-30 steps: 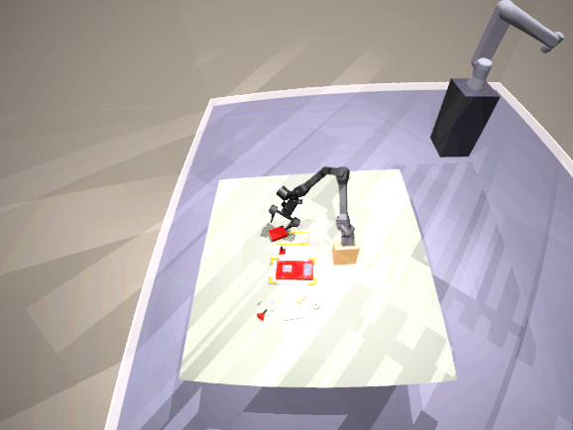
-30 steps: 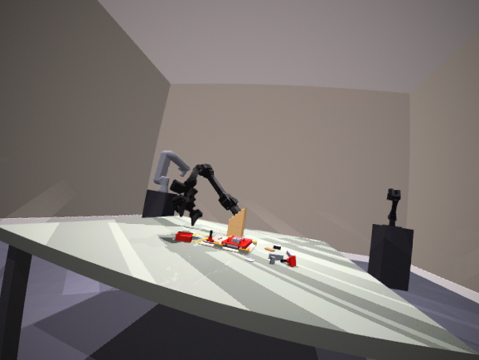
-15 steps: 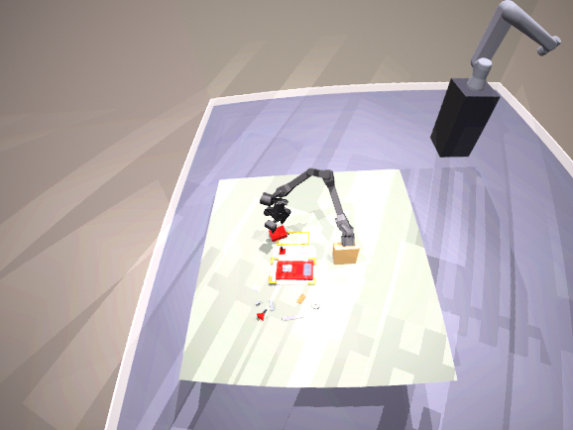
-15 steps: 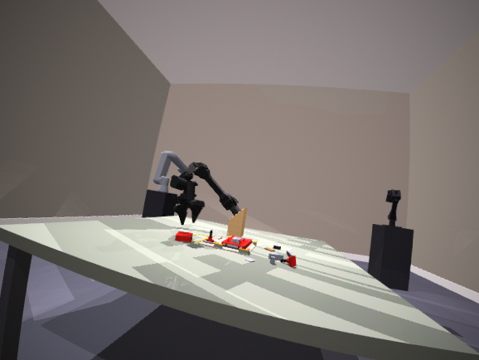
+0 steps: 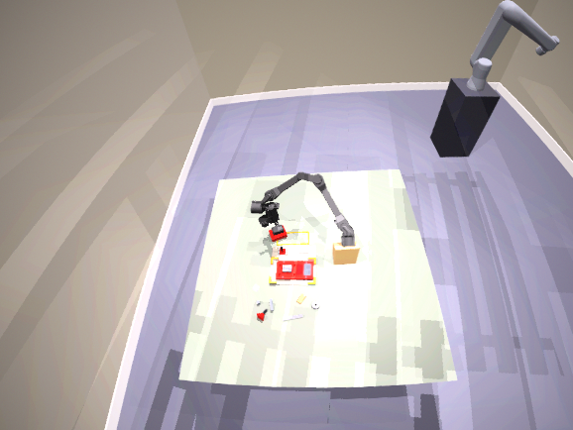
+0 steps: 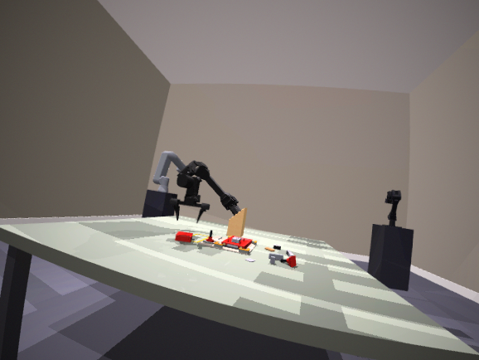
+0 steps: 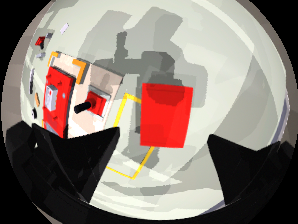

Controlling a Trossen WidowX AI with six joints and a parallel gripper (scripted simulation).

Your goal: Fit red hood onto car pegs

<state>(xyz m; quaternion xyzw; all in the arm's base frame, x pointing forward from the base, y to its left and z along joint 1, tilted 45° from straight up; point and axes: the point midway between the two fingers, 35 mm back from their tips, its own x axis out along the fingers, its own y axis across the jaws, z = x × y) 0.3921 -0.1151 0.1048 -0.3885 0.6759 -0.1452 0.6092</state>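
My gripper tip is now 6 cm above the red hood.
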